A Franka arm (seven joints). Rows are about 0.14 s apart.
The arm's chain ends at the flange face. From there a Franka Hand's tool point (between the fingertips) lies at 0.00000 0.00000 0.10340 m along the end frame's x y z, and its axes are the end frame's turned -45 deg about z.
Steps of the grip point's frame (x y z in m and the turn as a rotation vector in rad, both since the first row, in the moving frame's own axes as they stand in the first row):
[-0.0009 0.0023 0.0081 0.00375 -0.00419 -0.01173]
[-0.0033 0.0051 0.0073 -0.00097 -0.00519 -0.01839]
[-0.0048 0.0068 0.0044 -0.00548 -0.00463 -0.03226]
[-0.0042 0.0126 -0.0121 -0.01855 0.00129 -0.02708]
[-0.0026 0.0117 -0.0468 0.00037 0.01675 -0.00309]
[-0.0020 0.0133 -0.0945 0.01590 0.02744 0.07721]
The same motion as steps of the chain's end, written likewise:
[0.0016 0.0022 0.0081 -0.00031 -0.00561 -0.01173]
[0.0016 0.0055 0.0073 -0.00436 -0.00298 -0.01839]
[0.0013 0.0075 0.0044 -0.00715 0.00060 -0.03226]
[0.0045 0.0106 -0.0121 -0.01220 0.01403 -0.02708]
[0.0052 0.0114 -0.0468 0.01211 0.01158 -0.00309]
[0.0070 0.0140 -0.0944 0.03065 0.00816 0.07721]

